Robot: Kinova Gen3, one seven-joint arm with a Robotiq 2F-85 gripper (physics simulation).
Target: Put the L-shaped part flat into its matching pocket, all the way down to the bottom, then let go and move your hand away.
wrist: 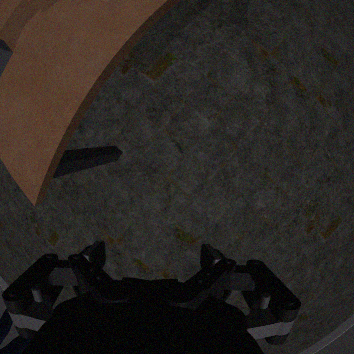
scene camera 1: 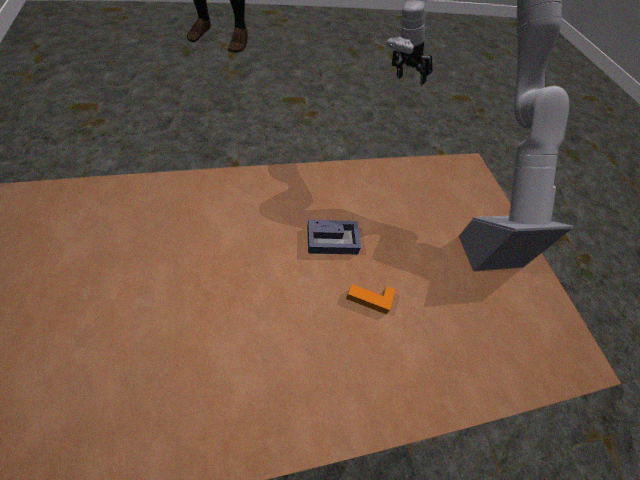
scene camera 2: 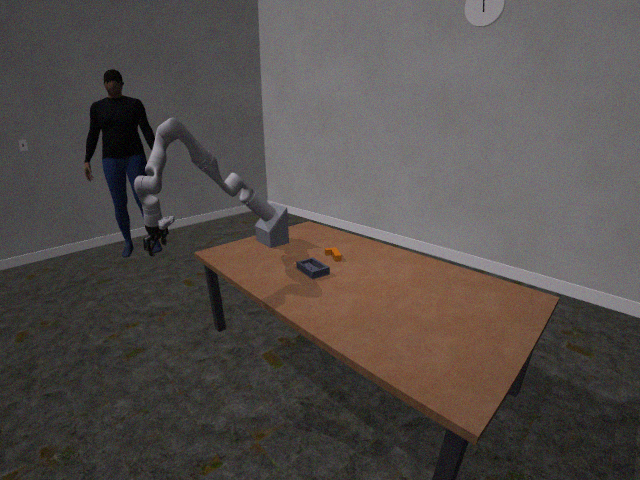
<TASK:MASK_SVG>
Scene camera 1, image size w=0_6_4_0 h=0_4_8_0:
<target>my gripper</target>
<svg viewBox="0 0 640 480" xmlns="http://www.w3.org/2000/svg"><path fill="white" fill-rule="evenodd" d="M424 42L414 46L413 52L410 54L397 50L393 51L392 66L397 68L399 79L403 76L402 65L405 63L406 66L415 67L420 72L420 85L426 82L427 76L433 70L432 56L423 55Z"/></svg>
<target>orange L-shaped part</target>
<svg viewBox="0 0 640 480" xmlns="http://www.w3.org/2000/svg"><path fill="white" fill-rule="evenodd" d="M351 284L346 299L384 314L390 311L395 289L386 286L383 294L379 295Z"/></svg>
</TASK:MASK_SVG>
